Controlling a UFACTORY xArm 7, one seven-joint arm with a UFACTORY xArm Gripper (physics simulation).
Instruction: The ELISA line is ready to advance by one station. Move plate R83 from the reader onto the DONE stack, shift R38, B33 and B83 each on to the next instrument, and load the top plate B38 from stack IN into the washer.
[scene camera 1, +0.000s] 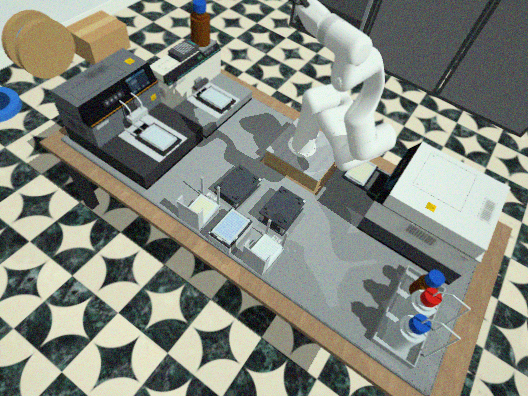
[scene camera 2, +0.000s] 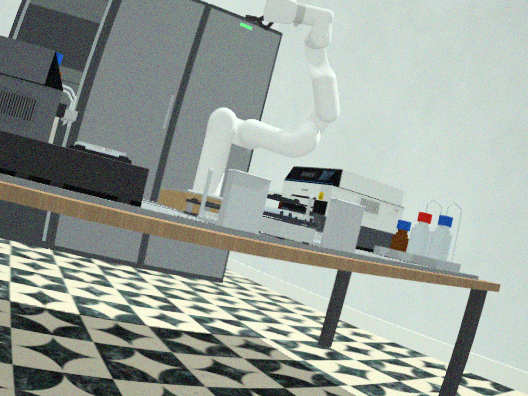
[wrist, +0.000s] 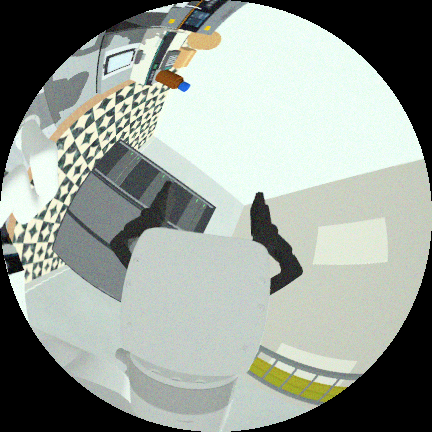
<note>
My gripper (wrist: 212, 194) is open, holding nothing. Further things: a white rack (scene camera 2: 245, 195).
</note>
